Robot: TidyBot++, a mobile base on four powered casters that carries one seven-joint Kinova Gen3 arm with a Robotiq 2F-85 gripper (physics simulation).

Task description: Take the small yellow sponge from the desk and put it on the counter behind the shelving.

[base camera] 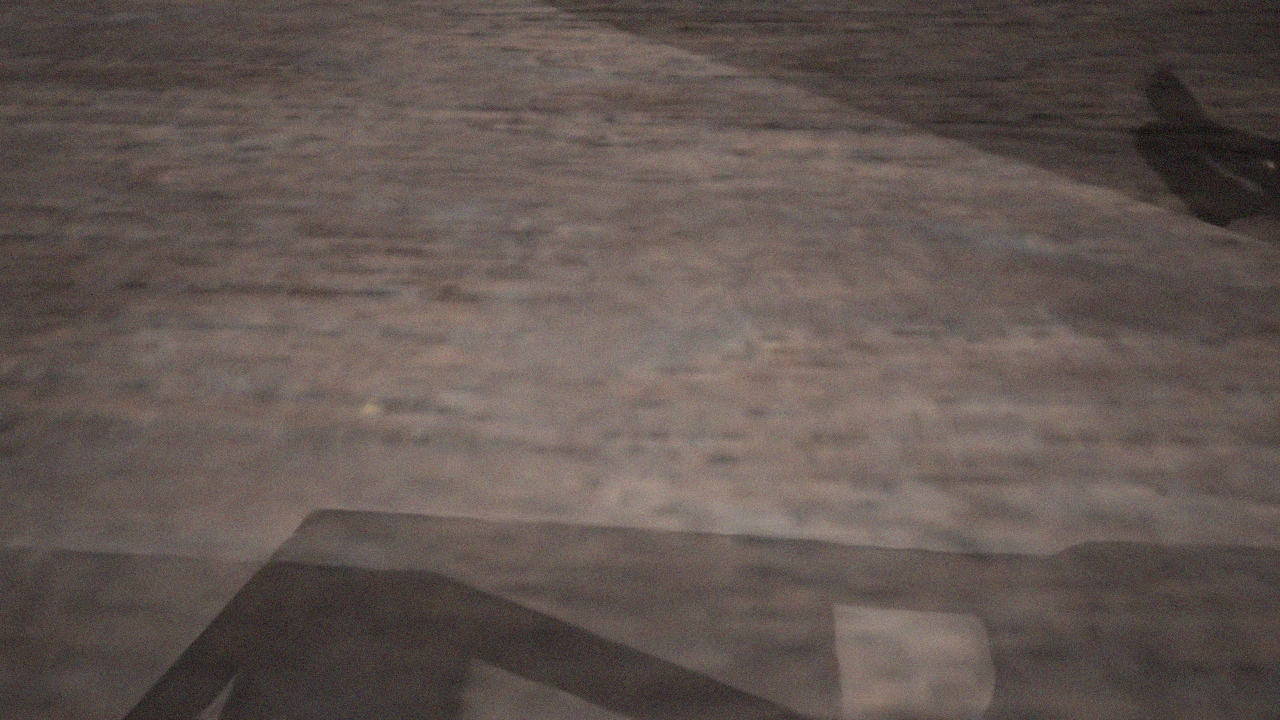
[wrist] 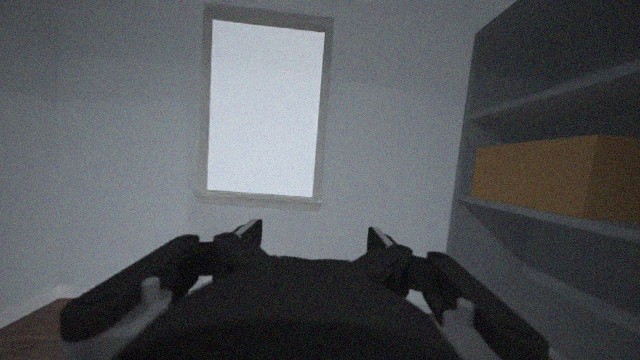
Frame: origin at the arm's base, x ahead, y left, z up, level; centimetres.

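Seen in the pictures: gripper, fingertip midpoint: (wrist: 314, 234).
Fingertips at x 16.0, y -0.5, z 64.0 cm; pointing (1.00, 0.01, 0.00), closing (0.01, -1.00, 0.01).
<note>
Offsets run from my fingertips to a thing's middle. "spot": to the spot under its first point. Level surfaces: height alone.
My gripper (wrist: 314, 234) is open and empty, its fingertips wide apart in front of a pale wall in the wrist view. Grey shelving (wrist: 545, 95) stands to the right of it. The brown edge of a wooden surface @(dz -103.7 cm) (wrist: 30, 327) shows at the lower left of the wrist view; I cannot tell whether it is the desk or the counter. The small yellow sponge does not show in either view.
A large orange-brown box @(dx +72.4, dy -98.2, dz +8.9 cm) (wrist: 535, 175) sits on a middle shelf at the right. A bright window @(spot: dx +125.7, dy +44.2, dz +41.4 cm) (wrist: 265, 110) is in the wall ahead. The base camera shows a blurred wooden floor @(dz -103.7 cm) (base camera: 626, 313) with dark shadows across it.
</note>
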